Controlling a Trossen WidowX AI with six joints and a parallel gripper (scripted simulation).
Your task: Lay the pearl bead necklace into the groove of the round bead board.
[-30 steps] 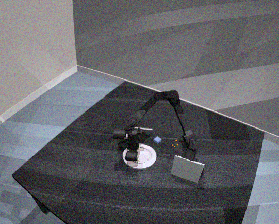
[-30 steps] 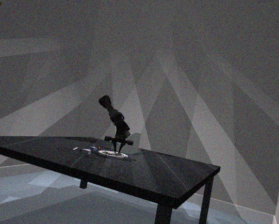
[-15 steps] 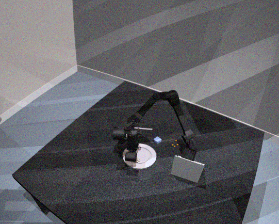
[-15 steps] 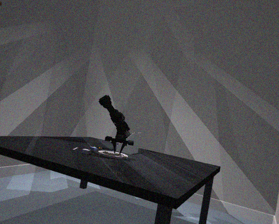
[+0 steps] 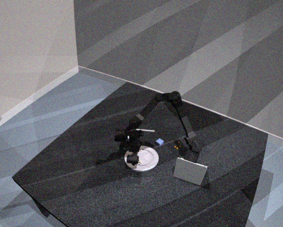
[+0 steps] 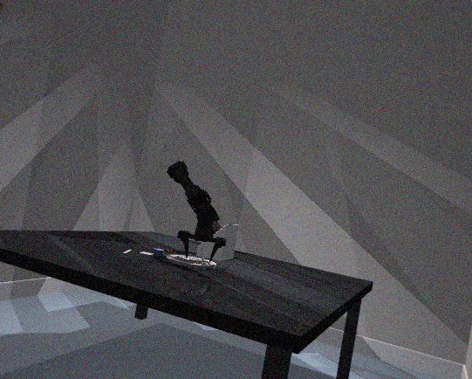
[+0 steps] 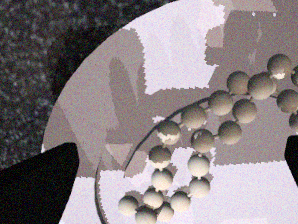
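Now: gripper tip 2 cm past the round white bead board, 4 cm to the left of it and 1 cm above it. The rest, counted from my gripper tip: small white block 14 cm ahead, 14 cm to the right, 1 cm below; then small blue cube 4 cm behind, 22 cm to the right, 1 cm below; then thin white stick 9 cm ahead, 27 cm to the right, 2 cm below.
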